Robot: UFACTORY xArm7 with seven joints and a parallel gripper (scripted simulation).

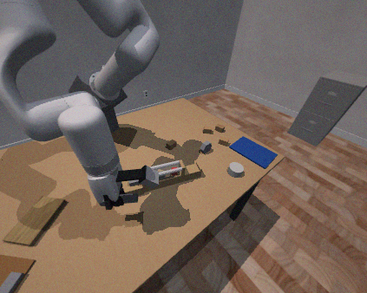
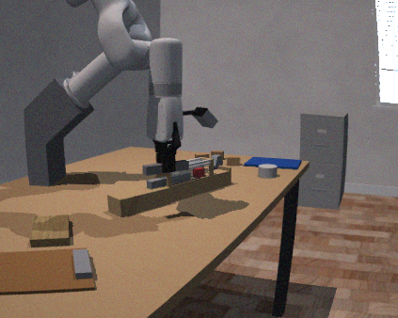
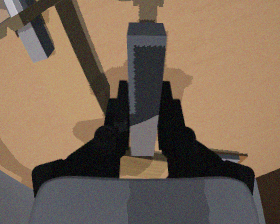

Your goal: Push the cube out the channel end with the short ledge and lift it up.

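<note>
Right now the long wooden base is 140 mm to the left of my hand, 130 mm behind it and 80 mm below it. From my hand the other things lie so: wooden plank: 290 mm to the right, 120 mm below, 40 mm behind; red cube: 190 mm to the left, 130 mm behind, 80 mm below; grey bar: 10 mm below.
</note>
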